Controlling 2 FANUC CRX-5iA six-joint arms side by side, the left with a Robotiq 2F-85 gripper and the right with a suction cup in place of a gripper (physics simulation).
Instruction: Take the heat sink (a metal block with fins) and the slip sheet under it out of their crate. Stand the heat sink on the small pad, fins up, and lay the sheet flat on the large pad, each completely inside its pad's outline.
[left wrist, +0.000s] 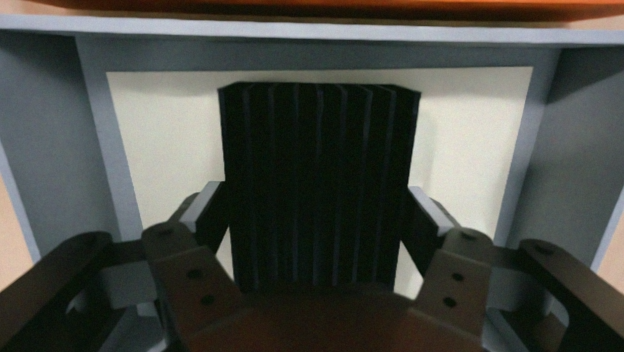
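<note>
The dark heat sink (320, 140) stands in the crate with its fins toward the camera, over the slip sheet. The pale slip sheet (167, 130) lies flat on the bottom of the grey crate (310, 28) and shows on both sides of the heat sink. My left gripper (318, 200) reaches down into the crate. Its two fingers press against opposite sides of the heat sink, so it is shut on it. The heat sink hides the middle of the sheet. The small pad, the large pad and my right suction cup do not show in this view.
The crate's left wall (50, 130) and right wall (575, 145) rise on either side of the gripper. An orange object (310, 9) runs along the top edge of the view, just beyond the crate's far rim.
</note>
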